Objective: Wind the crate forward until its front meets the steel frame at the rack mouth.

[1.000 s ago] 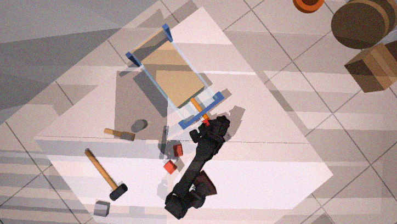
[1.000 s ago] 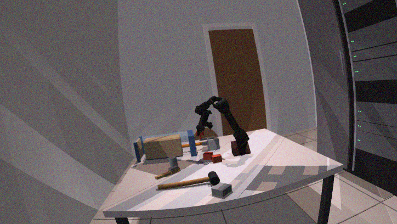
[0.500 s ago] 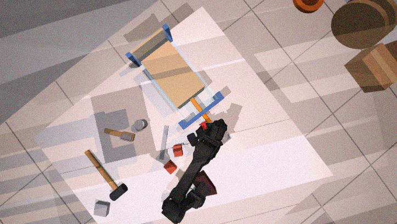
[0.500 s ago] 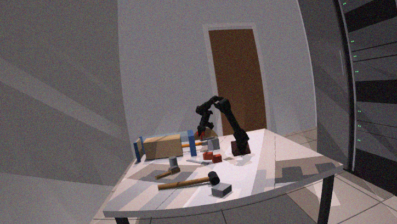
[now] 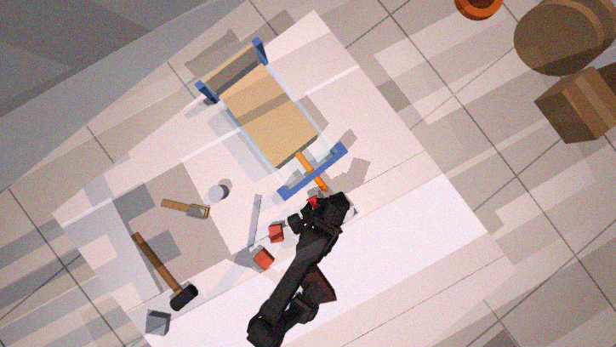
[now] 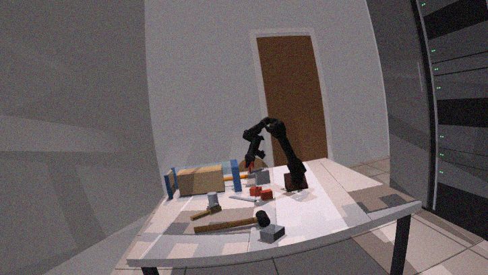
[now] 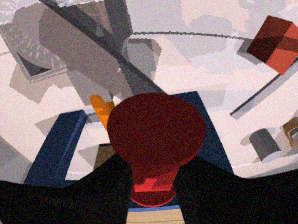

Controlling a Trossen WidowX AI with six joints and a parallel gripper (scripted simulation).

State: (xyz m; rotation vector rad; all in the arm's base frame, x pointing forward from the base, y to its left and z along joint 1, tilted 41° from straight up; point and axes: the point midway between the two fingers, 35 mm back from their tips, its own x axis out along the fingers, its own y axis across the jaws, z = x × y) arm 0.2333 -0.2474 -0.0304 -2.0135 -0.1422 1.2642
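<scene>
My gripper tip is 5 cm past the grey crank bar, 2 cm to the left of it and 3 cm above it. Also, from my gripper tip: grey winch 11 cm behind, 6 cm to the right, 10 cm below; then red knob 2 cm behind; then blue steel frame 6 cm ahead, 6 cm to the right, 3 cm below.
</scene>
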